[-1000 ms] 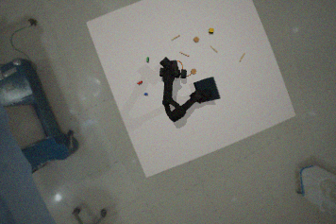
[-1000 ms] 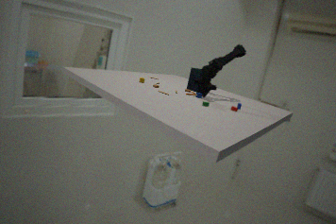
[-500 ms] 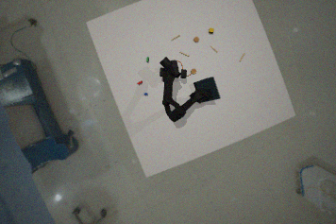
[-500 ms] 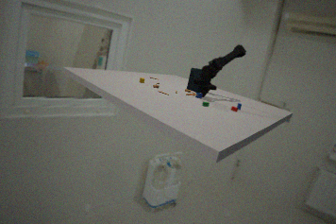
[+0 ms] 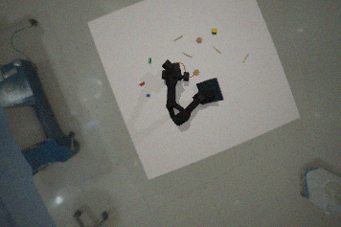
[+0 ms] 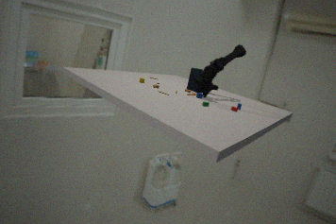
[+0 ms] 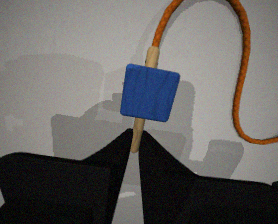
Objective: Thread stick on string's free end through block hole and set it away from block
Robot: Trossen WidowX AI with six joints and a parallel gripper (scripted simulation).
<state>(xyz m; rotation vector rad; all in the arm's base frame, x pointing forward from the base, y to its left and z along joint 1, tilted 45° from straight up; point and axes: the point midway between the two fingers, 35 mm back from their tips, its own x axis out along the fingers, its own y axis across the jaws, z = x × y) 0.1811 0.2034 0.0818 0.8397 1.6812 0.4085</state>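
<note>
Now: gripper tip 4 cm short of the blue cube, 1 cm to the left of it and 1 cm below it. Round my gripper tip: green piece: 16 cm ahead, 15 cm to the left; round wooden button: 1 cm behind, 17 cm to the right; thin wooden stick: 4 cm ahead, 1 cm to the right, 1 cm above.
</note>
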